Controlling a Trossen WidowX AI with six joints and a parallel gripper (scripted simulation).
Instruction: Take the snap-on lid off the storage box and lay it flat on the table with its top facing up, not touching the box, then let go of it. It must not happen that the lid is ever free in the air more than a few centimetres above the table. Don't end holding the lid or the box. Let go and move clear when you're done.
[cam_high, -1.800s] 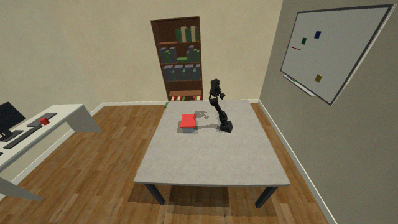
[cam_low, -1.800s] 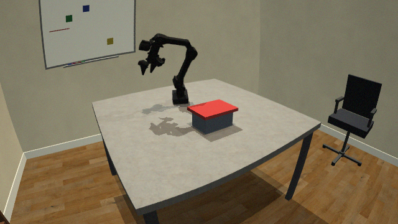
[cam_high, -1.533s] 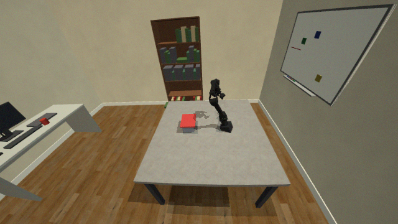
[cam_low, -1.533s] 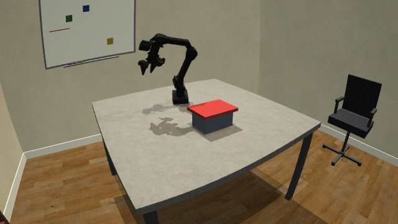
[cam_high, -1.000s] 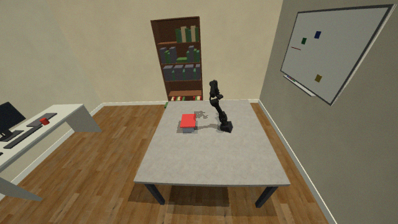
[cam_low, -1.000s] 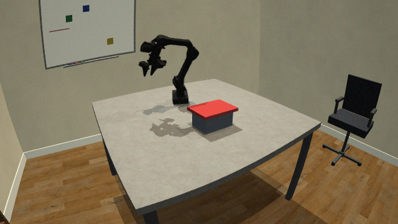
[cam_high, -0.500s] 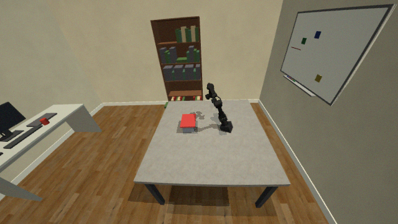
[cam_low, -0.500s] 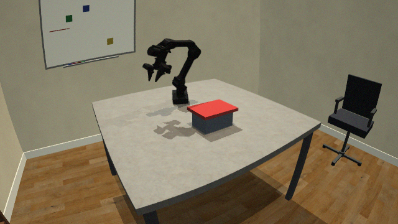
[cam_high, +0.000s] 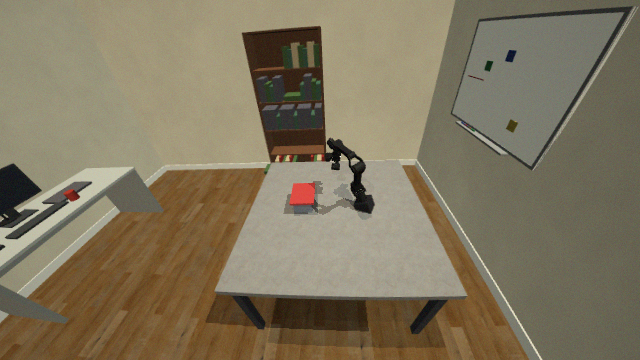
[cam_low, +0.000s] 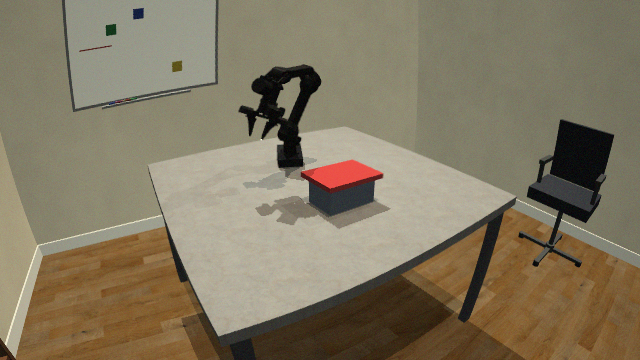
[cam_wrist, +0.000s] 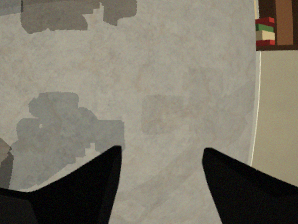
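Right now my hand is 26 cm short of the red lid, 19 cm to the right of it and 14 cm above it. From my hand the other things lie so: grey storage box 26 cm ahead, 19 cm to the left, 19 cm below.
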